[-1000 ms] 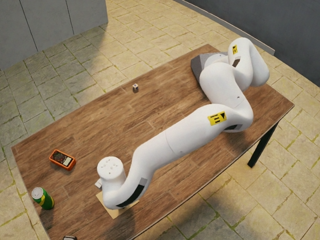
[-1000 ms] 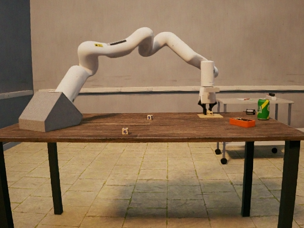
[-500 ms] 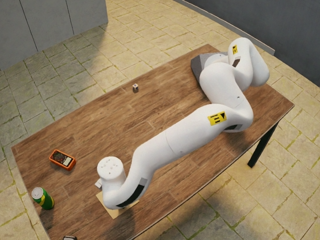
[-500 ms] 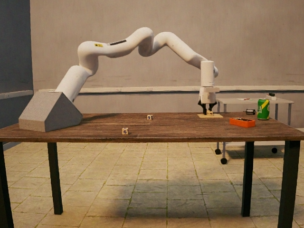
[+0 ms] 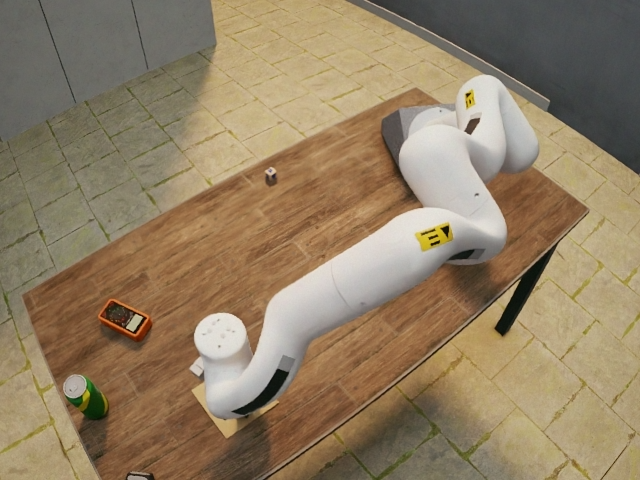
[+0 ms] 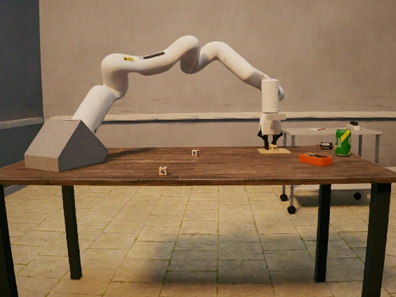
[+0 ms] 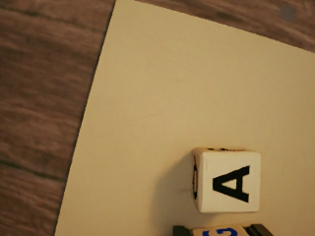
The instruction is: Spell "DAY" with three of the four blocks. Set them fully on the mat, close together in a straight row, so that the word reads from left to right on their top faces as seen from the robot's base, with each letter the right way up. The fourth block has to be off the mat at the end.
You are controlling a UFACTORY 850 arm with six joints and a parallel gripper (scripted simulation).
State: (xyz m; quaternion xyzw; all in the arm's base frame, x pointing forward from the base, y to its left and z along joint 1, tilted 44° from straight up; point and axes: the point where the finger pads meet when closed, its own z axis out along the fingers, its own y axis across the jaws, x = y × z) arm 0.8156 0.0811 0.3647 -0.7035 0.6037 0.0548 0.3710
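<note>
Now: the tan mat 1 cm ahead of my hand, 4 cm to the right of it and 2 cm below it. Round my hand: dark object: 27 cm ahead, 3 cm to the left, 1 cm below.
</note>
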